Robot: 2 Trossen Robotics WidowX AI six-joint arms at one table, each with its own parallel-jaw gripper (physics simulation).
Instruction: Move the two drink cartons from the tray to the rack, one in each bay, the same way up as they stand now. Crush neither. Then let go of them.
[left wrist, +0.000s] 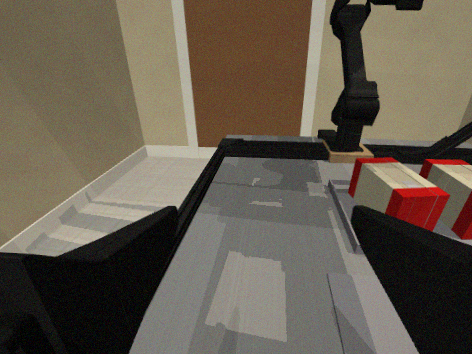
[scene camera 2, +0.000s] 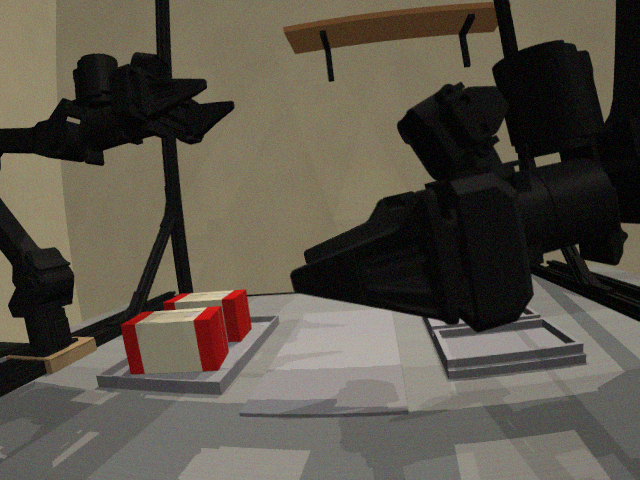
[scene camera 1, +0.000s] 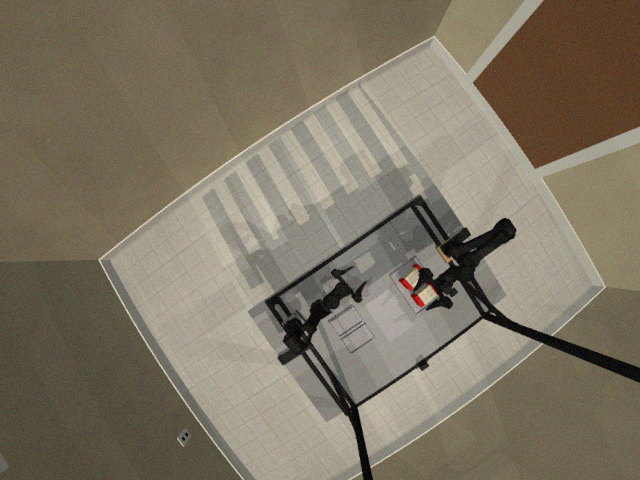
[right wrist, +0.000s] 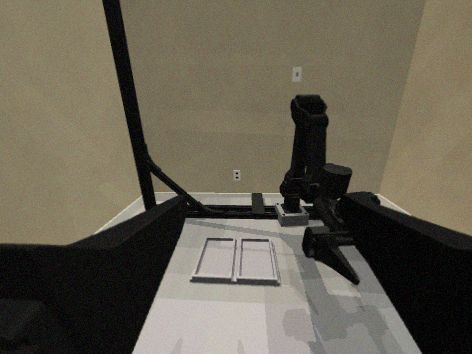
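Where they show: left gripper, fingertip midpoint: (left wrist: 264, 214) (scene camera 2: 299, 267) (scene camera 1: 360, 273); right gripper, fingertip midpoint: (scene camera 2: 221, 95) (scene camera 1: 419, 300) (right wrist: 262, 201); left arm's base, link origin: (scene camera 1: 294, 325) (right wrist: 291, 208); right arm's base, link origin: (left wrist: 346, 146) (scene camera 2: 51, 346) (scene camera 1: 449, 250).
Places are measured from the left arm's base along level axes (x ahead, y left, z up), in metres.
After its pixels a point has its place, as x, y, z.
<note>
Two cream cartons with red ends rest side by side, apart, on the grey tray (scene camera 1: 409, 301) @(0.524, -0.306, -0.039) (scene camera 2: 160, 384) @(0.610, -0.138, -0.034) (left wrist: 344, 215) @(0.595, -0.137, -0.029). One carton (scene camera 1: 411, 277) @(0.602, -0.197, 0.029) (scene camera 2: 168, 338) @(0.609, -0.178, 0.009) (left wrist: 400, 187) @(0.576, -0.192, 0.030) is nearer scene camera 2; the other carton (scene camera 1: 425, 295) @(0.597, -0.315, 0.030) (scene camera 2: 236, 315) @(0.549, -0.285, 0.004) (left wrist: 452, 185) @(0.599, -0.288, 0.019) is behind it. The two-bay rack (scene camera 1: 352, 330) @(0.200, -0.220, -0.034) (scene camera 2: 516, 355) @(0.211, -0.117, -0.028) (right wrist: 235, 260) @(0.208, -0.222, -0.034) holds no carton. My left gripper (scene camera 1: 359, 274) @(0.416, 0.001, 0.109) (scene camera 2: 299, 264) @(0.416, 0.001, 0.109) (left wrist: 264, 214) @(0.416, 0.001, 0.109) is open and empty, above the table between rack and tray. My right gripper (scene camera 1: 422, 298) @(0.514, -0.212, 0.304) (scene camera 2: 219, 93) @(0.514, -0.212, 0.304) (right wrist: 262, 201) @(0.514, -0.212, 0.304) is open and empty, high above the cartons, hiding part of them in scene camera 1.
A thin pale panel (scene camera 1: 392, 312) (scene camera 2: 336, 346) lies flat between tray and rack. Black frame bars (scene camera 1: 341, 250) @(0.428, 0.133, -0.024) edge the table, with uprights (scene camera 2: 175, 217) @(0.780, -0.630, 0.170) (right wrist: 125, 100) @(-0.061, -0.563, 0.397) beside it. A wooden shelf (scene camera 2: 403, 25) hangs on the wall.
</note>
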